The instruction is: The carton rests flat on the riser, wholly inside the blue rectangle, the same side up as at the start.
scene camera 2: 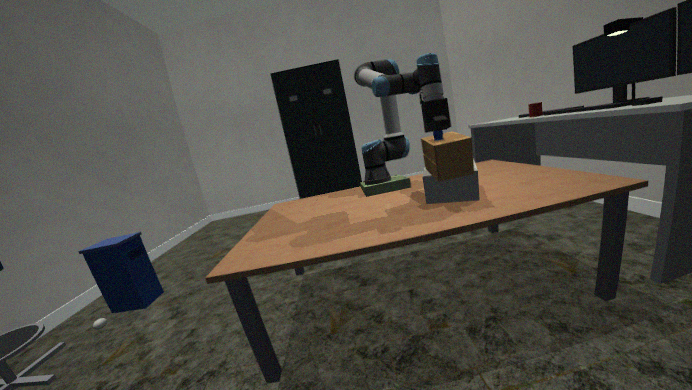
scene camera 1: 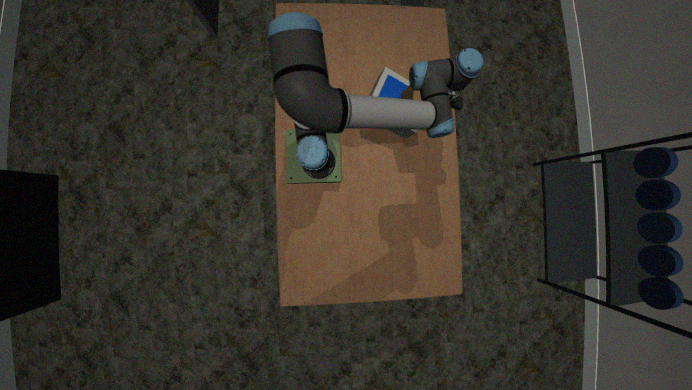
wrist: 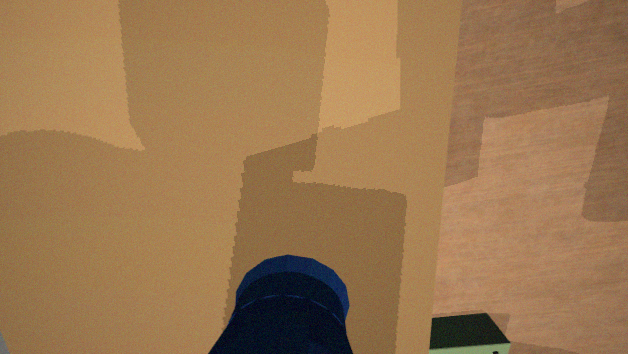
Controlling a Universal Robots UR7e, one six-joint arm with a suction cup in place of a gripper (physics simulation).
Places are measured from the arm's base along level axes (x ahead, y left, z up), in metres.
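Pixels of known places: hand, tool point: [scene camera 2: 439, 142] [wrist: 294, 266]; arm's base, link origin: [scene camera 2: 378, 181].
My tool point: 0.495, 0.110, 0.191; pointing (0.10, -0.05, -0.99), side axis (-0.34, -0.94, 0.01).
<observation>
For each thing: its top centre in the pictures, then the offset to it from my tool point, as dx, dy, dz. "pt": a spot on its surface instead. Level surfaces: height alone.
- tan carton, top centre: [scene camera 2: 443, 133] -0.013, +0.029, +0.028
- grey riser, top centre: [scene camera 2: 448, 159] [scene camera 1: 400, 97] -0.099, +0.094, -0.087
- wooden table, surface height: dz -0.238
- blue rectangle, top centre: [scene camera 1: 402, 98] -0.092, +0.090, -0.090
- riser's pale top, surface spot: [scene camera 1: 385, 73] pt -0.144, +0.212, -0.088
The tan carton [scene camera 2: 447, 157] [wrist: 131, 198] sits on the grey riser [scene camera 2: 450, 189] near the back of the wooden table [scene camera 2: 387, 218] [scene camera 1: 368, 232]. It fills most of the wrist view. My suction cup [scene camera 2: 437, 135] [wrist: 291, 282] presses on the carton's top face, near one edge. In the overhead view the arm hides most of the carton. Part of the blue rectangle [scene camera 1: 392, 87] shows uncovered on the riser's pale top [scene camera 1: 385, 73]. I cannot tell whether the carton's underside touches the riser or hangs just above it.
The arm's green base plate [scene camera 1: 289, 169] [scene camera 2: 387, 185] stands beside the riser. A grey desk with monitors [scene camera 2: 580, 125] is to the right, a black cabinet [scene camera 2: 316, 125] behind and a blue bin [scene camera 2: 122, 271] on the floor at left. A rack [scene camera 1: 605, 218] stands off the table.
</observation>
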